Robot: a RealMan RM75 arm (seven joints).
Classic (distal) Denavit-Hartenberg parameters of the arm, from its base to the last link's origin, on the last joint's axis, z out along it. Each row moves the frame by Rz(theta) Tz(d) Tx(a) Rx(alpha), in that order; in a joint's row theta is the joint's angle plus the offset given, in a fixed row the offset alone. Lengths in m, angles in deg.
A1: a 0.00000  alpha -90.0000  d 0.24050  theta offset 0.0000
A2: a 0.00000  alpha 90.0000  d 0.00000  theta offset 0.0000
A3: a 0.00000  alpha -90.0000  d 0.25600  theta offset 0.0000
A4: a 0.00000  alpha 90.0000  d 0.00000  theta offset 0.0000
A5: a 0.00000  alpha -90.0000  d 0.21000  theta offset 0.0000
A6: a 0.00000  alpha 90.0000  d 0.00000  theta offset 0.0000
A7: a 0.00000  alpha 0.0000  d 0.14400  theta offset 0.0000
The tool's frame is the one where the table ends.
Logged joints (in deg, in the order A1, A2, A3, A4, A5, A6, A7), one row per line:
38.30 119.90 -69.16 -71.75 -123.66 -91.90 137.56
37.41 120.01 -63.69 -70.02 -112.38 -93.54 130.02
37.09 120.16 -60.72 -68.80 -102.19 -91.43 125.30
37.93 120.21 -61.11 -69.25 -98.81 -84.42 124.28
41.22 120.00 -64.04 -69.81 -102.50 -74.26 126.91
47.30 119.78 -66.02 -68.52 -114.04 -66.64 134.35
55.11 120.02 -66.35 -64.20 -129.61 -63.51 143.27
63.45 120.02 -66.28 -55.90 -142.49 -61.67 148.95
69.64 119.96 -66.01 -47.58 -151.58 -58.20 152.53
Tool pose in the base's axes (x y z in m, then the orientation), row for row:
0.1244 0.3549 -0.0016 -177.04 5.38 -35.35
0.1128 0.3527 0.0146 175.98 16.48 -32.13
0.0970 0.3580 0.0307 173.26 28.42 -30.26
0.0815 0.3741 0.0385 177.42 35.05 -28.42
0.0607 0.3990 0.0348 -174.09 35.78 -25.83
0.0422 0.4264 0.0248 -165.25 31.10 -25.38
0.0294 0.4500 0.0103 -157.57 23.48 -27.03
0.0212 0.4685 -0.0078 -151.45 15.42 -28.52
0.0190 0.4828 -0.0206 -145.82 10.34 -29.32
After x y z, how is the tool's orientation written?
As angles about the fixed x, y, z axes (roll, pitch, yaw), in degrees.
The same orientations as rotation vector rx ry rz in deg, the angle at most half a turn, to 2 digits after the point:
-167.08 53.47 6.48
-170.65 48.20 26.40
-167.88 42.72 45.00
-161.24 39.61 51.74
-154.82 38.23 48.33
-149.76 39.44 37.61
-145.60 41.41 23.55
-142.54 41.50 10.17
-138.71 40.44 1.40

